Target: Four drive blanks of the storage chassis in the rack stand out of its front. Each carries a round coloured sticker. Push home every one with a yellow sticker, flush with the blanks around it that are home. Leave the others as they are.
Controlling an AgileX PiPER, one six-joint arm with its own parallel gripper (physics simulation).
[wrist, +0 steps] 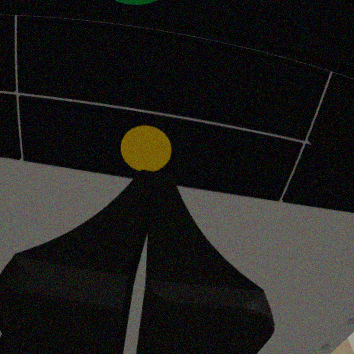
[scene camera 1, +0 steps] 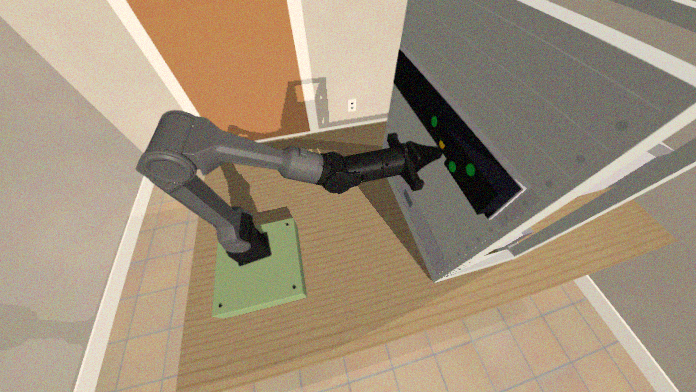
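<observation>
The blank with the yellow sticker (scene camera 1: 441,144) (wrist: 146,148) has its lower edge in line with the blanks on both sides in the wrist view, and looks flush with them. My gripper (scene camera 1: 442,152) (wrist: 153,191) is shut and empty, its joined tips at the lower rim of that sticker, touching or nearly touching the blank's face and hiding a bit of it. One green sticker (scene camera 1: 434,121) is farther along the row. Two more, a green sticker (scene camera 1: 452,166) and another green sticker (scene camera 1: 470,170), are on the near side. A step in the front edge shows beside the nearer pair.
The black chassis front (scene camera 1: 415,77) lies recessed between grey panels (scene camera 1: 550,100) of the rack. A grey surface (scene camera 1: 425,225) (wrist: 60,210) runs just below the blanks. The arm's green base plate (scene camera 1: 270,285) is on the wooden surface (scene camera 1: 350,280) left of the rack.
</observation>
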